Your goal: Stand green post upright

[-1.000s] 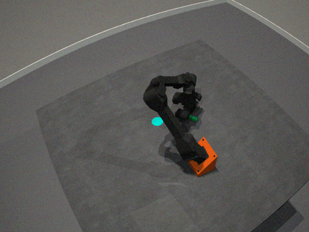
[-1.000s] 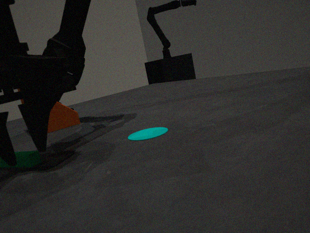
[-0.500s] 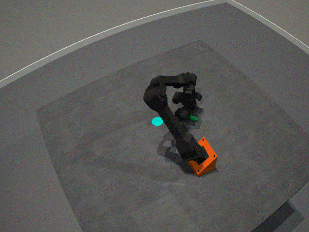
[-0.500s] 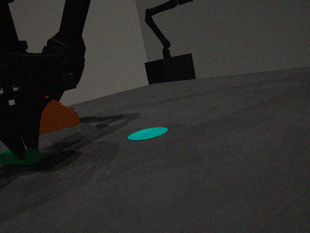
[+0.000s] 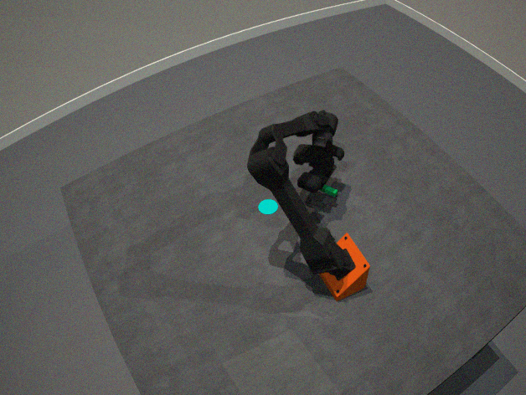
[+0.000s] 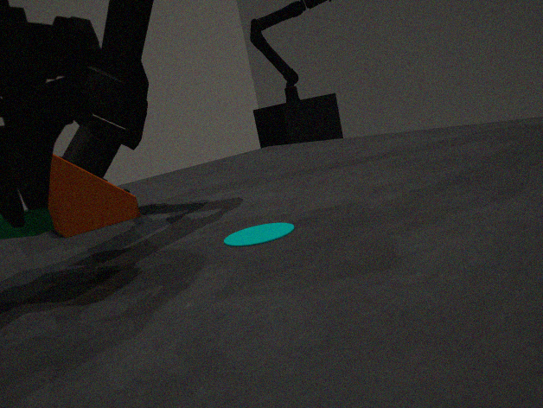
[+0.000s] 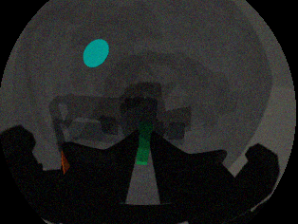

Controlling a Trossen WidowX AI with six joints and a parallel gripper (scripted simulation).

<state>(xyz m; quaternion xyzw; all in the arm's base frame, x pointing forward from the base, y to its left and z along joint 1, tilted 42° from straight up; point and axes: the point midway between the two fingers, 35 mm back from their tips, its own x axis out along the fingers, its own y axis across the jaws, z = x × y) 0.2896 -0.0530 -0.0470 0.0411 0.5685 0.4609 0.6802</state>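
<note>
The cyan circle is 16 cm to the left of my gripper tip, 5 cm below it and 4 cm ahead of it. The rest, counted from my gripper tip: green post: 2 cm behind, 1 cm to the right.
</note>
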